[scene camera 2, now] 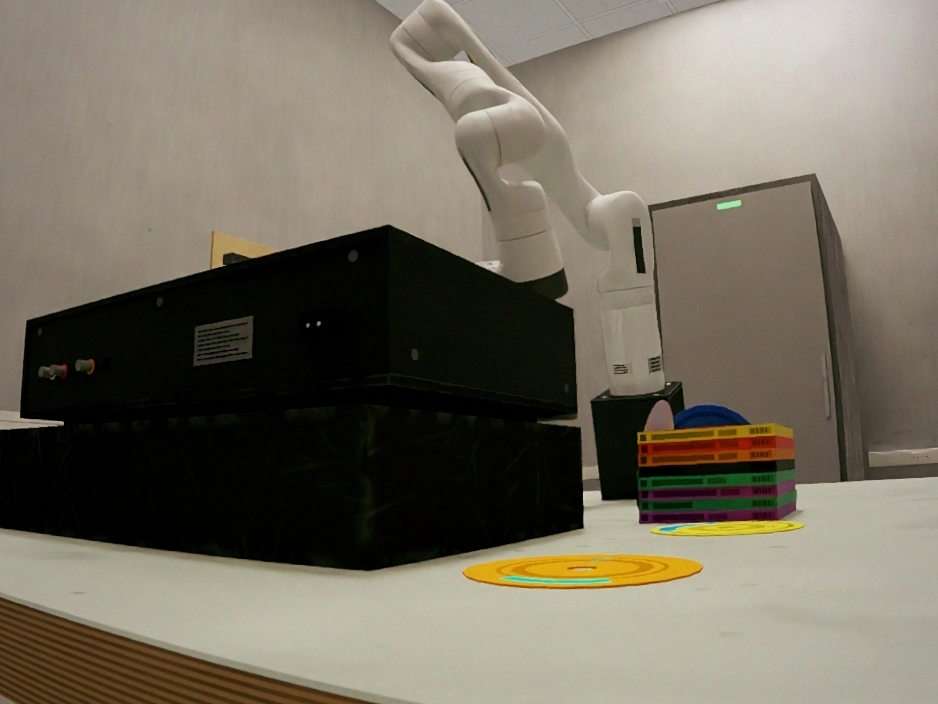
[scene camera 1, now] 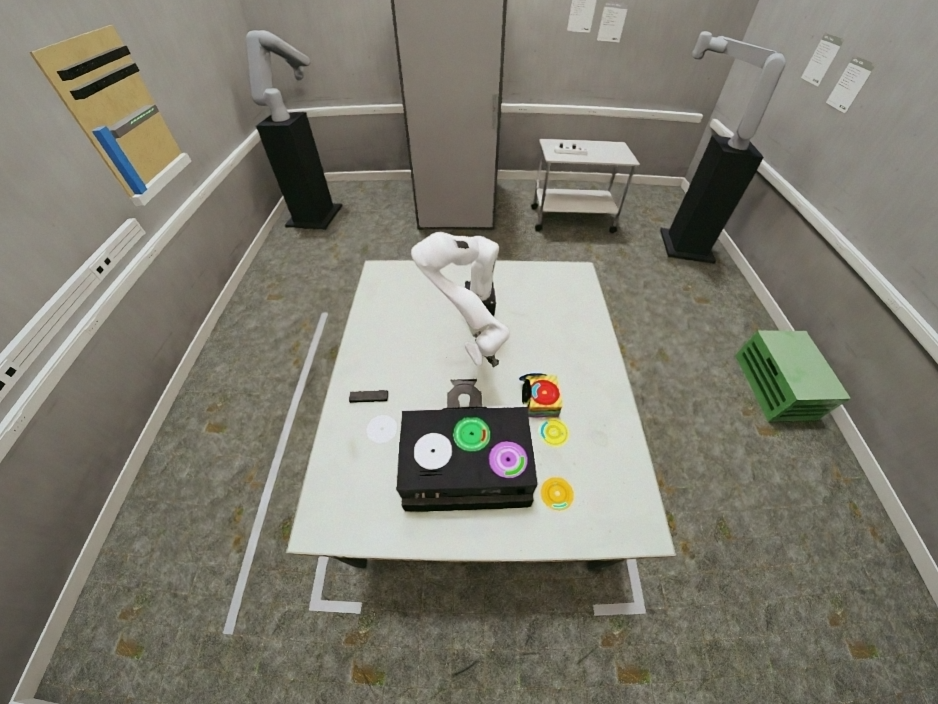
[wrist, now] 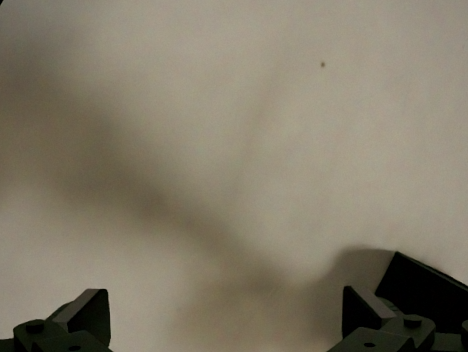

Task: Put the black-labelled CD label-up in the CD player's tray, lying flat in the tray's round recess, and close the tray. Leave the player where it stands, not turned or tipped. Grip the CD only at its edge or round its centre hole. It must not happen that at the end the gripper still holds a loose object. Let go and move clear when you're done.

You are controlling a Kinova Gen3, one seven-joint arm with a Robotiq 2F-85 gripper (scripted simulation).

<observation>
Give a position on a black CD player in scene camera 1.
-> At 467, 473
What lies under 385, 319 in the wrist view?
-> My gripper.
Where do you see a black CD player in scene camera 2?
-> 413, 325
</observation>
